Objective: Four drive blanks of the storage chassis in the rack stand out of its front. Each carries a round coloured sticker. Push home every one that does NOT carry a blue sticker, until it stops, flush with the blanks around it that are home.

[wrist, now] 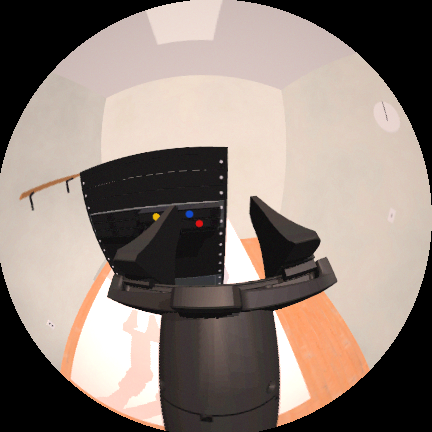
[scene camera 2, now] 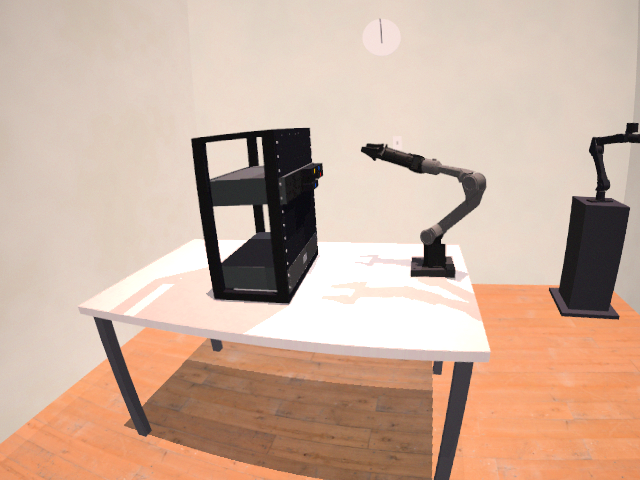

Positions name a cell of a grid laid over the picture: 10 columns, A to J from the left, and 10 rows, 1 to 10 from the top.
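Labels:
Black rack visible in the wrist view (C5). The rack appears in scene camera 2 (E6) as well.

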